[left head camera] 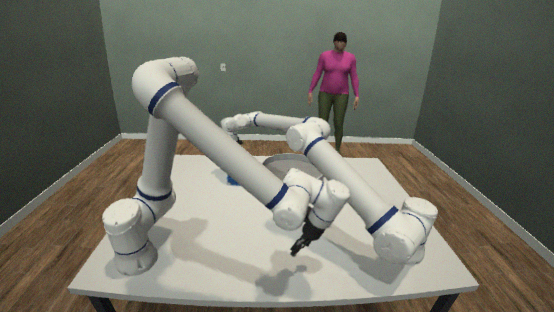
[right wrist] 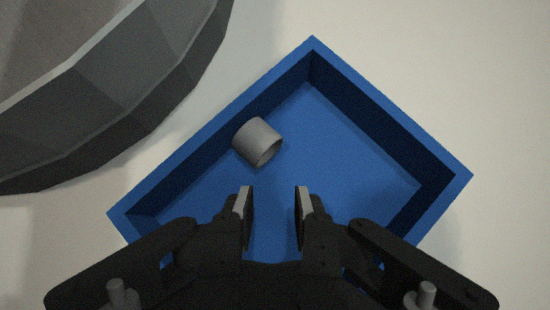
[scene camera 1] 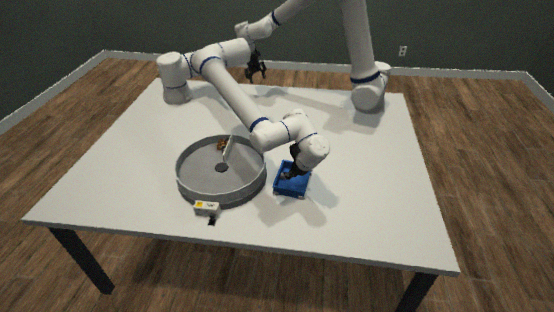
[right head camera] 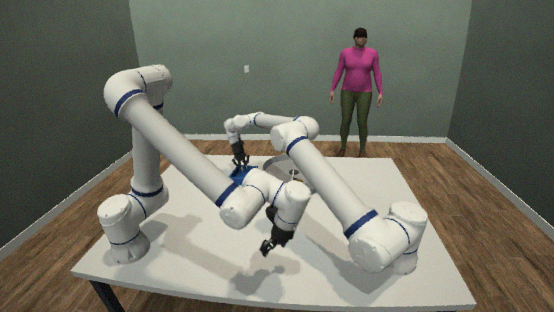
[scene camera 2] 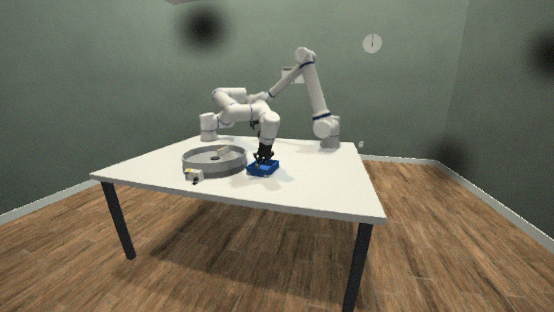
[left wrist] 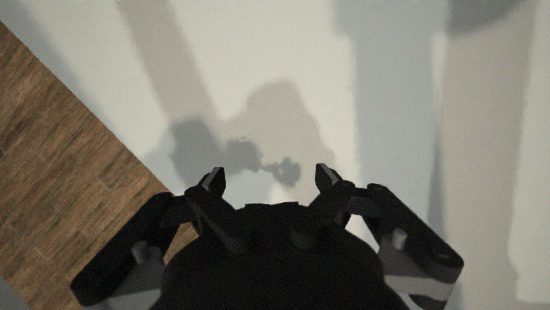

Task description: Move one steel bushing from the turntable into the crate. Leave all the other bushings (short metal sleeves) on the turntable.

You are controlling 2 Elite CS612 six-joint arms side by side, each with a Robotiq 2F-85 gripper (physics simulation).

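Note:
A grey steel bushing [right wrist: 256, 141] lies on its side on the floor of the blue crate [right wrist: 387, 108] [scene camera 1: 290, 193] [scene camera 2: 257, 172], near the wall beside the turntable. My right gripper [right wrist: 273, 200] [right head camera: 240, 167] is open and empty, over the crate; its fingers are apart from the bushing. The grey round turntable [right wrist: 100, 85] [scene camera 1: 230, 196] [scene camera 2: 215, 169] stands beside the crate. Several small copper-brown pieces [scene camera 1: 222, 144] sit on it at the back; they are too small to tell clearly. My left gripper [left wrist: 270, 174] [left head camera: 294, 254] [scene camera 1: 258, 79] is open and empty, high above the table's far end in scene camera 1.
A pale upright divider [scene camera 1: 228, 149] stands inside the turntable's raised wall. A small light box [scene camera 1: 206, 208] with a yellow label stands at its front edge. The right forearm reaches between turntable and crate from behind. A person [left head camera: 338, 75] stands beyond the table.

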